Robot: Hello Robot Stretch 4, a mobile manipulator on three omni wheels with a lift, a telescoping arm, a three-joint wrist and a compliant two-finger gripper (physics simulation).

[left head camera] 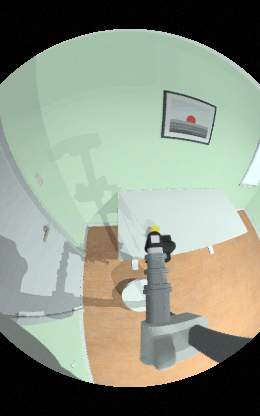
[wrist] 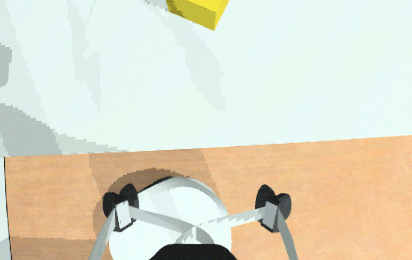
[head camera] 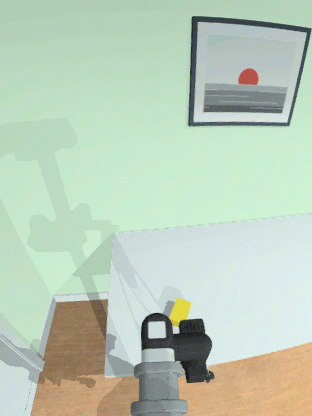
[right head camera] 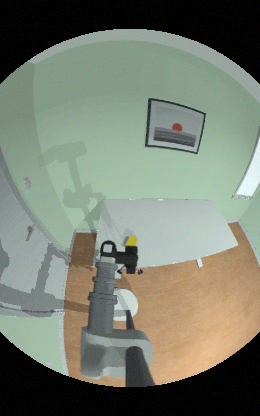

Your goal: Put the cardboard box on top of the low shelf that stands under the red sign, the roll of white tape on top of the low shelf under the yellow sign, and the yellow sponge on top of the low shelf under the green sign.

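Frame: origin at the robot's base, x back, y right, z up, level; metres.
Seen in the pictures: gripper, fingertip midpoint: (wrist: pixel 197 200); robot's base, origin of the base link: (left head camera: pixel 139 294) (right head camera: pixel 119 303).
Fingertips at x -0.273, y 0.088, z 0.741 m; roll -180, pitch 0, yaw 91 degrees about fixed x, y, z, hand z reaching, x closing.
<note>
Pixels of each thing's top centre, then the offset from my fingertips to it. "spot": a spot on its surface instead. Level surfaces: height alone.
- yellow sponge, middle of its top: (head camera: pixel 180 310) (right head camera: pixel 131 240) (left head camera: pixel 154 230) dy +0.005, dx -0.251, dz -0.003 m
- white table, its level: dz -0.048 m
- grey door, surface spot: (left head camera: pixel 30 215) spot: dy -0.871, dx -0.137, dz +0.340 m
The yellow sponge (head camera: pixel 180 311) (left head camera: pixel 155 229) (right head camera: pixel 131 241) (wrist: pixel 199 11) lies on the white table (head camera: pixel 250 280) (left head camera: pixel 200 215) (right head camera: pixel 175 230) (wrist: pixel 300 75), towards its left side. In the wrist view the sponge is cut off by the top edge. My gripper (right head camera: pixel 130 271) (wrist: pixel 197 200) is open, with its two dark fingertips apart and no object between them. It is at the near side of the table, short of the sponge. In the head camera view the wrist hides most of the gripper. The cardboard box, the white tape, the low shelves and the coloured signs do not show.
A framed picture with a red sun (head camera: pixel 248 76) (left head camera: pixel 190 119) (right head camera: pixel 177 127) hangs on the green wall behind the table. A grey door (left head camera: pixel 30 215) (right head camera: pixel 10 215) is at the left. My round white base (left head camera: pixel 131 295) (right head camera: pixel 127 301) (wrist: pixel 140 242) is below the arm, near the table's front edge.
</note>
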